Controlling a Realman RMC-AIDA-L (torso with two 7-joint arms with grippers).
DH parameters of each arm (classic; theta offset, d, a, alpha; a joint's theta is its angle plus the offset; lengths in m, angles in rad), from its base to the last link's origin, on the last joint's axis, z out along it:
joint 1: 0 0.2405 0 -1.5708
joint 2: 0 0 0 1.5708
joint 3: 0 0.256 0 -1.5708
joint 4: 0 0 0 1.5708
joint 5: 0 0.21 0 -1.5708
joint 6: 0 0 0 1.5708
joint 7: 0 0.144 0 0
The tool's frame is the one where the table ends.
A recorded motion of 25 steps. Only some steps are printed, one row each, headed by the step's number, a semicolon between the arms.
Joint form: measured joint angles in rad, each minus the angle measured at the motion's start. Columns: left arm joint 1, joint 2, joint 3, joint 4, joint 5, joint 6, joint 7; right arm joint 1, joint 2, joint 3, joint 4, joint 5, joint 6, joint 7.
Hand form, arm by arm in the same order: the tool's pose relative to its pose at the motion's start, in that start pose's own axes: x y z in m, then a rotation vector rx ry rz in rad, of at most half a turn. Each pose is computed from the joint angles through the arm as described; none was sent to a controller.
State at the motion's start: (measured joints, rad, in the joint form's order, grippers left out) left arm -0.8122 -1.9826 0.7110 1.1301 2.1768 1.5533 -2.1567; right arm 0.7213 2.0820 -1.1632 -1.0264 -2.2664 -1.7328 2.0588
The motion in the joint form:
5: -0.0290 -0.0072 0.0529 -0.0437 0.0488 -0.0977 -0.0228; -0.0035 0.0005 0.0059 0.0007 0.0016 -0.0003 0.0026
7: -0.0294 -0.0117 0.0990 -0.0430 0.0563 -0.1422 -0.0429; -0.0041 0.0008 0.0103 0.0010 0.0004 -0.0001 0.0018
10: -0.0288 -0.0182 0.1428 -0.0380 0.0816 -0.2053 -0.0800; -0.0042 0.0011 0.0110 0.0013 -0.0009 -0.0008 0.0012
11: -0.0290 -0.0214 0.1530 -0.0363 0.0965 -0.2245 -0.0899; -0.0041 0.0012 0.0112 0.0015 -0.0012 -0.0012 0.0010
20: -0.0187 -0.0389 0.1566 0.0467 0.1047 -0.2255 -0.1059; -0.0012 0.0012 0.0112 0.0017 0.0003 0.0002 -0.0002
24: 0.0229 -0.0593 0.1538 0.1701 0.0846 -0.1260 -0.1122; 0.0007 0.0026 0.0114 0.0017 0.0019 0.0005 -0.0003
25: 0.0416 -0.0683 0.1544 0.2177 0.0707 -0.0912 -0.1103; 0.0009 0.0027 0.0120 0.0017 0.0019 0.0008 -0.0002
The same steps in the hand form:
5: 0.0027 -0.0045 0.0198 0.0503 -0.0317 -0.0038; 0.0011 -0.0002 -0.0004 -0.0005 -0.0065 0.0090
7: 0.0038 -0.0034 0.0280 0.0709 -0.0447 0.0037; 0.0015 -0.0006 -0.0008 0.0010 -0.0094 0.0112
10: 0.0050 -0.0054 0.0355 0.1178 -0.0541 0.0003; 0.0017 -0.0006 -0.0008 0.0007 -0.0086 0.0114
11: 0.0048 -0.0066 0.0375 0.1361 -0.0593 0.0009; 0.0018 -0.0005 -0.0007 0.0004 -0.0083 0.0114
20: 0.0162 -0.0004 0.0323 0.1600 -0.0272 0.0373; 0.0004 -0.0006 -0.0008 0.0011 -0.0100 0.0072
24: 0.0160 0.0168 0.0187 0.1192 -0.0283 0.0738; -0.0007 -0.0003 -0.0004 -0.0004 -0.0121 0.0049
25: 0.0153 0.0240 0.0136 0.1024 -0.0253 0.0911; -0.0008 -0.0003 -0.0005 0.0000 -0.0127 0.0050

